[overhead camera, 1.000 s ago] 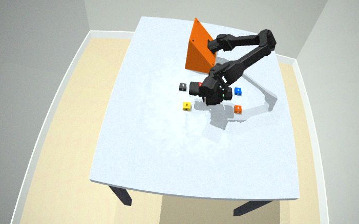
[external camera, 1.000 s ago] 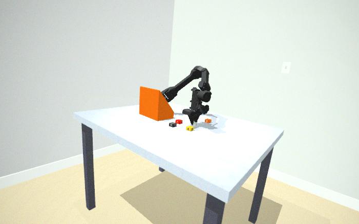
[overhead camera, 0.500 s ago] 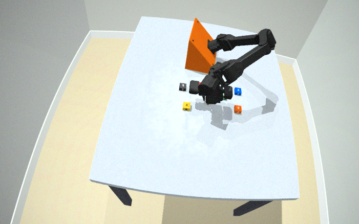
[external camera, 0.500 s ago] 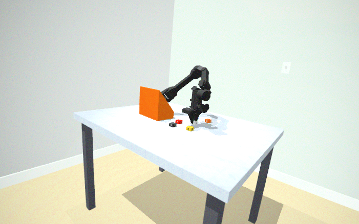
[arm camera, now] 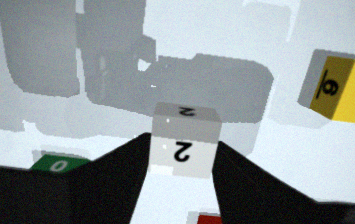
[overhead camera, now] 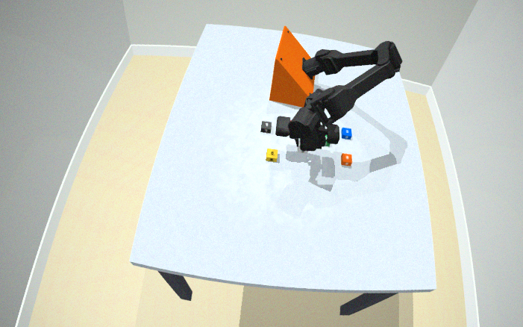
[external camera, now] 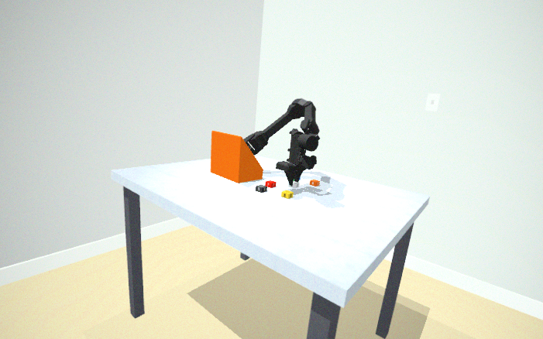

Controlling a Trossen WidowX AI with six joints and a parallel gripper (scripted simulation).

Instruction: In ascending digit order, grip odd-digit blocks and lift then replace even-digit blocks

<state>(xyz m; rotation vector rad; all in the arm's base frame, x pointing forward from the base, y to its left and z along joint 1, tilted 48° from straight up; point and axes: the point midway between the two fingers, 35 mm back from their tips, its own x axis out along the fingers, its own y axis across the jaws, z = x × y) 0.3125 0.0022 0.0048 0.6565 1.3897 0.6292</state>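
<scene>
Right now my gripper tip is 9 cm past the blue block, 15 cm to the right of it and 1 cm above it. Also, from my gripper tip: red block 9 cm behind, 4 cm to the right, 1 cm below; then white block right at my gripper tip; then green block 5 cm behind, 7 cm to the left, 1 cm below.
</scene>
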